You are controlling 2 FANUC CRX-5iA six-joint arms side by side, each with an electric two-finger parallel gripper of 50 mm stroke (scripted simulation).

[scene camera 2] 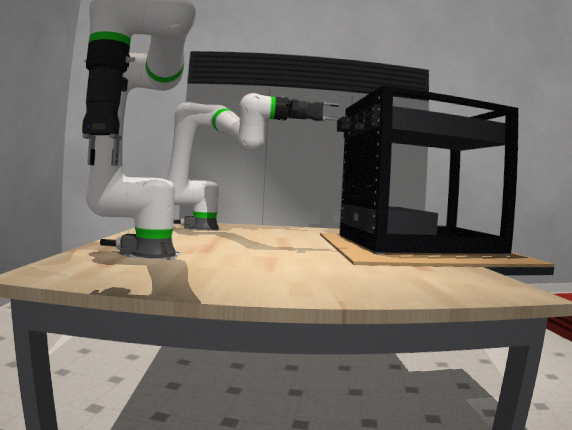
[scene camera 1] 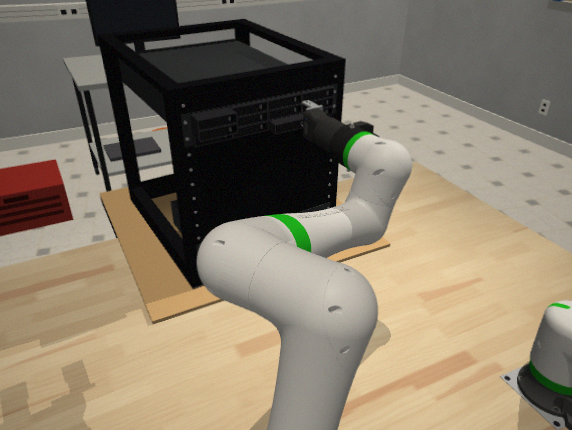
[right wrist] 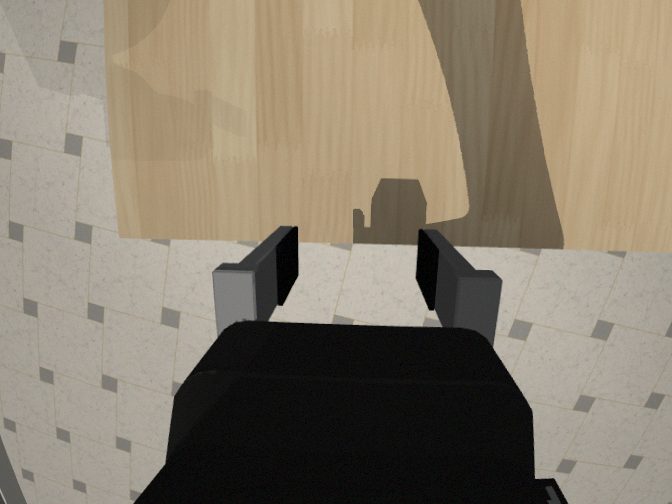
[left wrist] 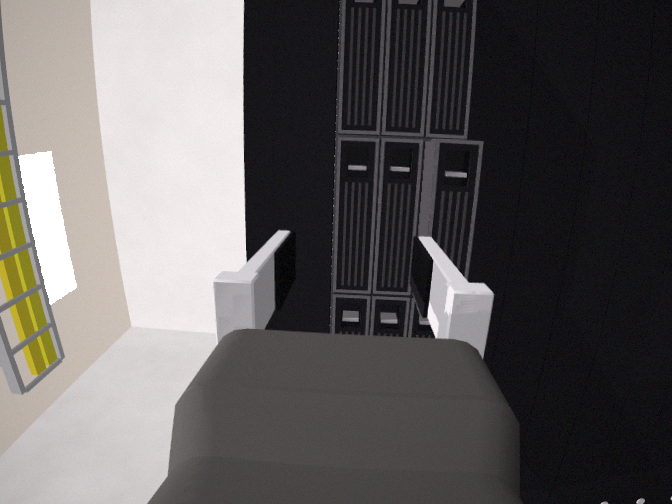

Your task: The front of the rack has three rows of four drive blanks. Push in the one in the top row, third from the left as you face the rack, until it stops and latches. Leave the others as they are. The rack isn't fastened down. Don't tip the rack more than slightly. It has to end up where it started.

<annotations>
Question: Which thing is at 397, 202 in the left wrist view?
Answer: A drive blank.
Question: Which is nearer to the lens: the drive blank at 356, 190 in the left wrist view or the black rack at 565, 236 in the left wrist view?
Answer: The drive blank.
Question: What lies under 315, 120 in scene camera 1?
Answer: The left gripper.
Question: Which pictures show the black rack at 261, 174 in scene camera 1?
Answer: Scene camera 2, scene camera 1 and the left wrist view only.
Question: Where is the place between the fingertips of the right gripper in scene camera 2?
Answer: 102, 165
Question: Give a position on a drive blank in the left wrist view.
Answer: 396, 310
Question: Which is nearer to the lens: the drive blank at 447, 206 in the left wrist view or the black rack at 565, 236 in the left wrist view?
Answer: The drive blank.
</annotations>
